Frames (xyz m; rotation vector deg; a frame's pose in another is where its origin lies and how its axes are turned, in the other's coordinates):
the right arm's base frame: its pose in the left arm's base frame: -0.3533 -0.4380 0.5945 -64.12 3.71 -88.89
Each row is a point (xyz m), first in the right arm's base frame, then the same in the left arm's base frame.
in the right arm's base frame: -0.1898 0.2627 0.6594
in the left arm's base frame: 0.2561 -0.0372 0.6832
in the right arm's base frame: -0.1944 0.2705 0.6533
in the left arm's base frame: 0.2572 -0.0393 0.6725
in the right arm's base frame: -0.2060 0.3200 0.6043
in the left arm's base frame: 0.2597 -0.0720 0.6099
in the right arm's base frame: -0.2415 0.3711 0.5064
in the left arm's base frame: 0.2280 -0.1113 0.5056
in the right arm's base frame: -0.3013 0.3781 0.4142
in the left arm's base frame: 0.1646 -0.1139 0.4155
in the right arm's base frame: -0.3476 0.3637 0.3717
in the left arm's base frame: 0.1201 -0.0943 0.3731
